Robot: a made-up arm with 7 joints.
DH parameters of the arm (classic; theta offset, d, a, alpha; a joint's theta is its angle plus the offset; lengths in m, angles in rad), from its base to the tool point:
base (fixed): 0 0 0 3.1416
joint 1: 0 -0.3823 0 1.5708
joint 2: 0 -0.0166 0 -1.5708
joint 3: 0 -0.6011 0 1.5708
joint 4: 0 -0.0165 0 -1.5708
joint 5: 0 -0.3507 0 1.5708
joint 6: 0 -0.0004 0 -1.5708
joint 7: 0 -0.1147 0 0
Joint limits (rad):
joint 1: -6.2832..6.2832
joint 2: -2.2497..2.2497
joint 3: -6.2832..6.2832
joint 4: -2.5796..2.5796
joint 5: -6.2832..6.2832
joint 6: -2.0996..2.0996
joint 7: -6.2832..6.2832
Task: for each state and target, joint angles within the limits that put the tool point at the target. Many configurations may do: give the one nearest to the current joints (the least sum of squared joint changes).
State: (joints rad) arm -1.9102 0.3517 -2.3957 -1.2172 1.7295 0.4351 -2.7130
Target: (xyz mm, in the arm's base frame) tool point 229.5 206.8 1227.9
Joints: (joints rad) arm -1.7797 -0.2174 -2.3396 -1.1192 1.7204 0.4449 -2.7130
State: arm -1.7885 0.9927 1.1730 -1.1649 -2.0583 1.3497 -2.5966
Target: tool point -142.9 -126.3 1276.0
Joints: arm -2.0457 0.2376 0.4476 -0.7682 -2.0990 1.0741 -2.5966
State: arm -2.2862 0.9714 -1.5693 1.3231 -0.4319 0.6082 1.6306
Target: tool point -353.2 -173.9 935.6
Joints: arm -2.3801 0.6023 -2.0080 1.5694 -0.4833 0.7434 1.6306
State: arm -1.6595 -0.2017 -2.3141 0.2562 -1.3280 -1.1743 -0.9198
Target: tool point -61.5 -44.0 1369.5
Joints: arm -1.6741 -0.1300 -2.2628 0.0956 -1.2812 -1.3000 -0.9198
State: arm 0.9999 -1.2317 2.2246 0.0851 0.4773 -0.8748 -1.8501
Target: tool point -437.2 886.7 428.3
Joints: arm 1.0279 -1.6302 2.1757 -0.1179 0.4433 -1.1878 -1.8501
